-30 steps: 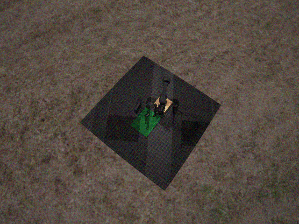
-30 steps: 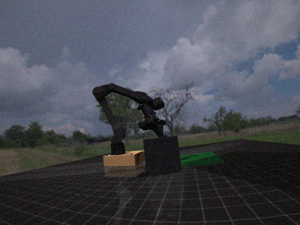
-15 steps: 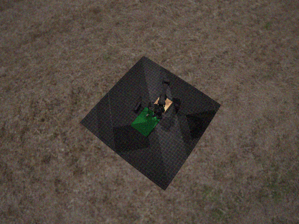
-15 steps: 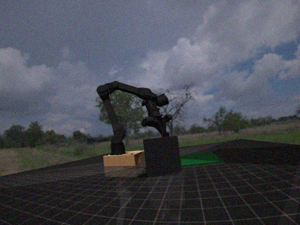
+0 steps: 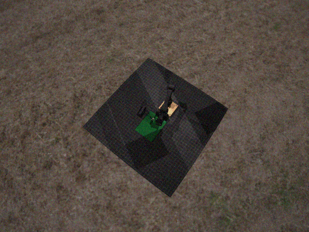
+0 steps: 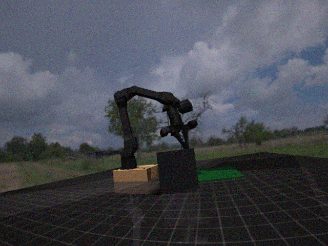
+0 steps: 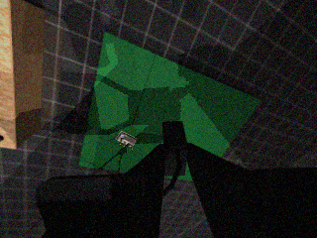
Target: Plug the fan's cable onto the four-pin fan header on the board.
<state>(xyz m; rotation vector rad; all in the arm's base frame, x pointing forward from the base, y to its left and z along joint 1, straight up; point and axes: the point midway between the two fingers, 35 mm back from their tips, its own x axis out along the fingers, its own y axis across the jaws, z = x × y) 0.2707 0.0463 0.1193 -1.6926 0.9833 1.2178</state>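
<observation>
The green board lies 15 cm below my gripper tip, 6 cm to the right of it and 6 cm ahead of it. Round my gripper tip: pale four-pin fan header 14 cm below, 9 cm to the right, 2 cm behind; black fan plug 1 cm to the right, 1 cm below; black fan 22 cm to the right, 8 cm below, 2 cm behind.
</observation>
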